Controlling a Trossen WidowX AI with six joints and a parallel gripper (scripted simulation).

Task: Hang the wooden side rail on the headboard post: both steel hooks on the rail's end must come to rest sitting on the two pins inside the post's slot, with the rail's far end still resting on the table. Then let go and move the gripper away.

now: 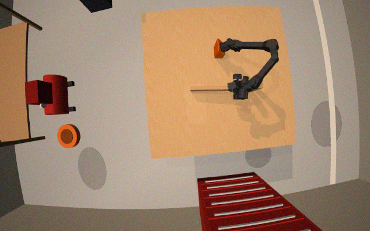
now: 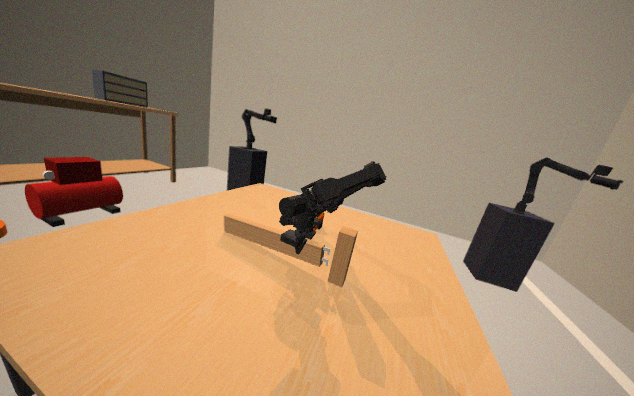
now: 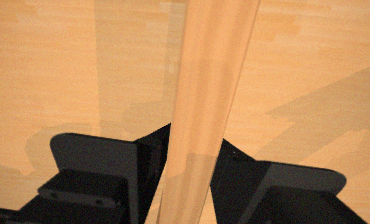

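My gripper tip is now 1 cm short of the headboard post, 14 cm to the right of it and 4 cm below it.
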